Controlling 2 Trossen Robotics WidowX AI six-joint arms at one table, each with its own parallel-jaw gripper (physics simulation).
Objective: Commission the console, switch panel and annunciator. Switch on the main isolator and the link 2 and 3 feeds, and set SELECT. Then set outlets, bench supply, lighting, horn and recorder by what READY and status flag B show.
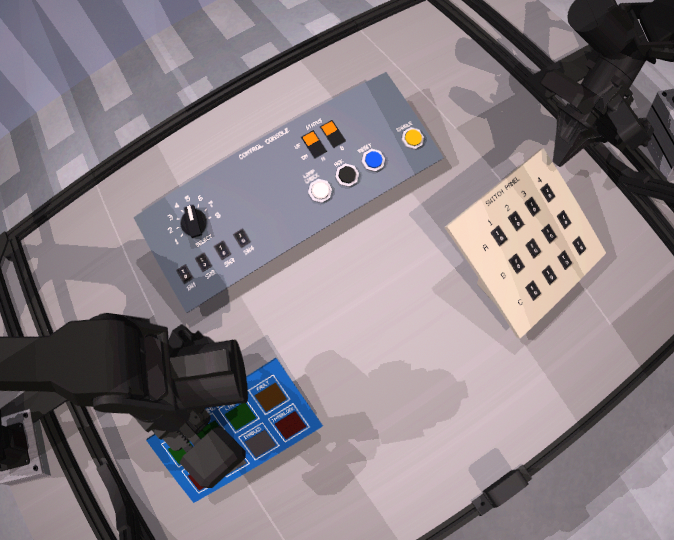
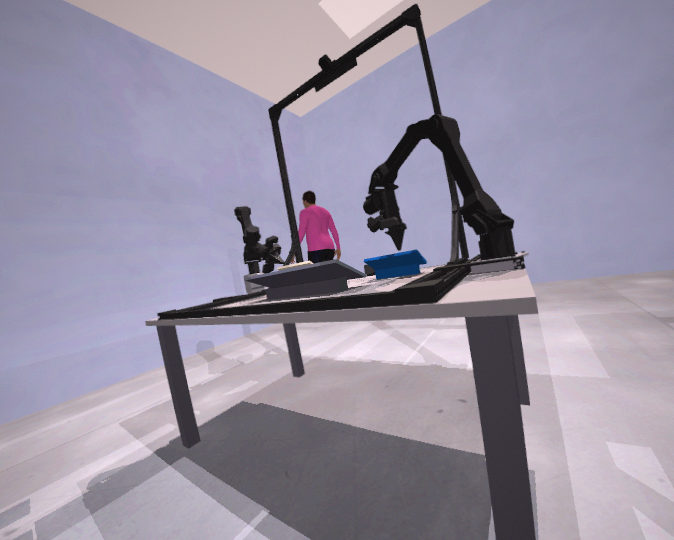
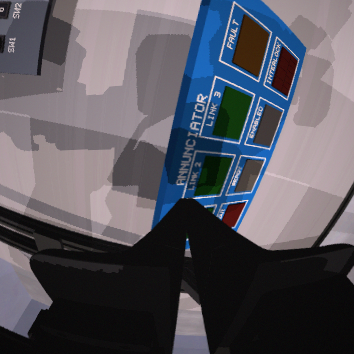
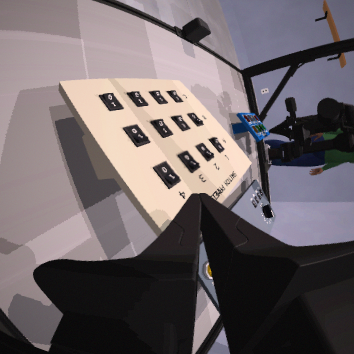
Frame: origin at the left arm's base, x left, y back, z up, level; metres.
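Seen in the pictures: left gripper, fingertip midpoint: [image 1: 189, 424] [image 2: 399, 250] [image 3: 185, 204] [image 4: 268, 130]; right gripper, fingertip midpoint: [image 1: 556, 164] [image 2: 284, 263] [image 4: 197, 199]; left arm's base, origin of the base link: [image 1: 10, 447] [image 2: 499, 257] [image 4: 268, 153]; right arm's base, origin of the base link: [image 2: 254, 273].
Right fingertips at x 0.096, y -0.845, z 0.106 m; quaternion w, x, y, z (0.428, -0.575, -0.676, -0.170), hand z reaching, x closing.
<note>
Pixels of each thing's top centre, then the offset from my right fingertips to it. "*": a spot on its surface instead.
- grey console, surface spot: [image 1: 270, 185] * dx +0.133, dy +0.348, dz -0.064 m
- Status flags A, surface spot: [image 1: 313, 144] * dx +0.169, dy +0.277, dz -0.056 m
- B, surface spot: [image 1: 333, 133] * dx +0.177, dy +0.246, dz -0.055 m
- blue annunciator, middle of its top: [image 3: 228, 153] [image 1: 221, 422] [image 4: 263, 126] [image 2: 392, 254] dx -0.155, dy +0.489, dz -0.051 m
- READY, surface spot: [image 3: 246, 176] * dx -0.194, dy +0.502, dz -0.084 m
- LINK 2, surface spot: [image 3: 214, 175] * dx -0.162, dy +0.510, dz -0.066 m
- LINK 3, surface spot: [image 3: 233, 114] * dx -0.150, dy +0.468, dz -0.066 m
The grey console [image 1: 270, 185] [image 2: 306, 275] has its SELECT knob [image 1: 192, 220] pointing at 5. Status flags A [image 1: 313, 144] and B [image 1: 333, 133] show orange in their upper halves. The cream switch panel [image 1: 469, 227] [image 4: 130, 165] carries three rows of black rockers; their positions are too small to tell surely. On the blue annunciator [image 1: 312, 424] [image 2: 393, 264] [image 3: 200, 60], READY [image 3: 246, 176] is grey; LINK 2 [image 3: 214, 175] and LINK 3 [image 3: 233, 114] are dark green. My left gripper [image 2: 400, 248] [image 3: 185, 204] is shut, empty, above the annunciator. My right gripper [image 1: 558, 162] [image 4: 197, 199] is shut, empty, by the panel's corner near A4.
The console bears white [image 1: 320, 190], black [image 1: 346, 174], blue [image 1: 373, 160] and yellow [image 1: 413, 137] buttons, and switches SW1 to SW4 near its lower left corner. A black frame surrounds the table and rises over it. A person in pink [image 2: 318, 227] stands behind the table.
</note>
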